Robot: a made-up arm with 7 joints. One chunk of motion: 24 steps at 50 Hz.
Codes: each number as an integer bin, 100 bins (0 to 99) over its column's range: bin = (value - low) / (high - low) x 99, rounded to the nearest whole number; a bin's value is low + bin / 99 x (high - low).
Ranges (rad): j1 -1.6..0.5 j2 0..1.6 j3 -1.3..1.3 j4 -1.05..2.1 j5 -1.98..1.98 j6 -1.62..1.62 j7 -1.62..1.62
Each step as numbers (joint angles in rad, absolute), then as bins.
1 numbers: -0.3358 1.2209 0.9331 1.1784 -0.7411 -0.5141 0.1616
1 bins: 60 76 85 70 31 34 54
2 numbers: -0.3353 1.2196 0.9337 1.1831 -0.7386 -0.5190 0.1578
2 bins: 60 75 85 70 31 34 54
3 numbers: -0.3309 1.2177 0.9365 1.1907 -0.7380 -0.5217 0.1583
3 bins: 60 75 85 70 31 34 54
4 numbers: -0.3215 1.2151 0.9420 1.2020 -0.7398 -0.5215 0.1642
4 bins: 60 75 85 71 31 34 55
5 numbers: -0.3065 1.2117 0.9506 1.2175 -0.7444 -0.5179 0.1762
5 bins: 61 75 86 71 31 34 55
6 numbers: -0.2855 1.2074 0.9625 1.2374 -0.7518 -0.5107 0.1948
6 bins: 62 75 86 72 31 34 55
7 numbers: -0.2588 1.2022 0.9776 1.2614 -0.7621 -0.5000 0.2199
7 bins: 63 74 87 73 30 34 56
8 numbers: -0.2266 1.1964 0.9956 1.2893 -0.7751 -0.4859 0.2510
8 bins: 65 74 87 74 30 35 57
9 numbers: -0.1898 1.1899 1.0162 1.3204 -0.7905 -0.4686 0.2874
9 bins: 66 74 88 74 30 35 58
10 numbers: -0.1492 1.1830 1.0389 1.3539 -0.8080 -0.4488 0.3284
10 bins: 68 73 89 76 29 36 60
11 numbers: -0.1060 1.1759 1.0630 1.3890 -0.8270 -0.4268 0.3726
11 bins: 70 73 90 77 29 36 61
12 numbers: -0.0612 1.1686 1.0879 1.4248 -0.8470 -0.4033 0.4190
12 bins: 73 72 91 78 28 37 62
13 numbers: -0.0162 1.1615 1.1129 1.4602 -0.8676 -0.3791 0.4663
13 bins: 75 72 92 79 28 38 64
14 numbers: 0.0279 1.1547 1.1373 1.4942 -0.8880 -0.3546 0.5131
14 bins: 77 71 93 80 27 39 65
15 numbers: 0.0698 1.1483 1.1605 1.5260 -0.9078 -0.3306 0.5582
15 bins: 79 71 94 81 27 39 67
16 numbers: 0.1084 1.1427 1.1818 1.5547 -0.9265 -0.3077 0.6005
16 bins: 81 71 94 82 26 40 68
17 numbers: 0.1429 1.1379 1.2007 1.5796 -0.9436 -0.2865 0.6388
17 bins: 82 70 95 83 26 41 69
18 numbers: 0.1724 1.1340 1.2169 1.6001 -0.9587 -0.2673 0.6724
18 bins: 84 70 96 83 26 41 70
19 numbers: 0.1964 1.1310 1.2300 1.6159 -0.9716 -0.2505 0.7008
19 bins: 85 70 96 84 25 42 71
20 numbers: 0.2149 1.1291 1.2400 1.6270 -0.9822 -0.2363 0.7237
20 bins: 86 70 97 84 25 42 72
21 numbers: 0.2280 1.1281 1.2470 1.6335 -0.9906 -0.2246 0.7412
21 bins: 86 70 97 84 25 43 72
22 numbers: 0.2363 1.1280 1.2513 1.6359 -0.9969 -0.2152 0.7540
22 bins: 87 70 97 84 25 43 73
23 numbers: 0.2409 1.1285 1.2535 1.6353 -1.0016 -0.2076 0.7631
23 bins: 87 70 97 84 24 43 73
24 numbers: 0.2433 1.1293 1.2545 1.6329 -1.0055 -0.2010 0.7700
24 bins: 87 70 97 84 24 43 73
